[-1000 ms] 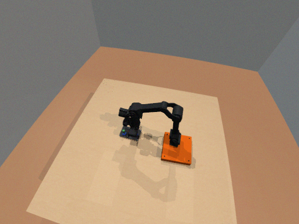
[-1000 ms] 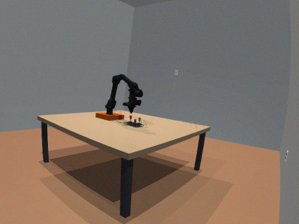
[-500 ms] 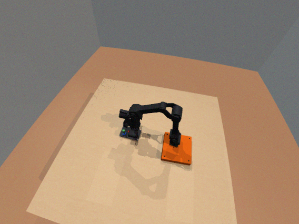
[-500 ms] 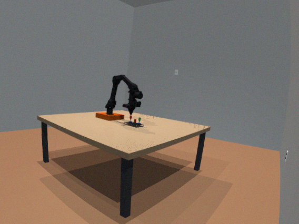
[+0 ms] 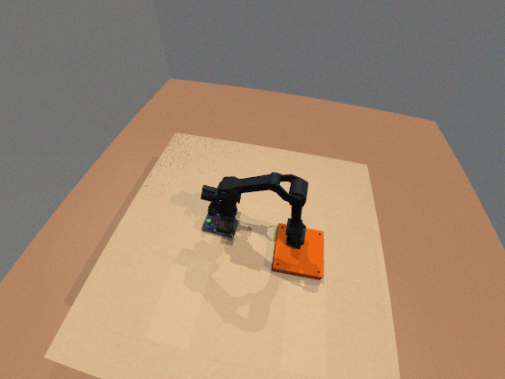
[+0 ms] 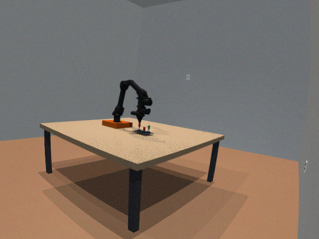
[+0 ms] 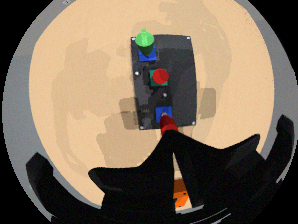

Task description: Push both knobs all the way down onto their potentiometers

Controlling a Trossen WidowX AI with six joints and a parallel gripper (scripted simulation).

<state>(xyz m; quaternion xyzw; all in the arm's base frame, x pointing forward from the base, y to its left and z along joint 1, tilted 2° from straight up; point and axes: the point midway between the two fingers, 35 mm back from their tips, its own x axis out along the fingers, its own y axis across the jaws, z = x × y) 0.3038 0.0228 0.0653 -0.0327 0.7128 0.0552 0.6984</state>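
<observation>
The red knob is 20 mm below my gripper tip. From my gripper tip the other things lie so: green knob 90 mm ahead, 20 mm to the left, 20 mm below.
</observation>
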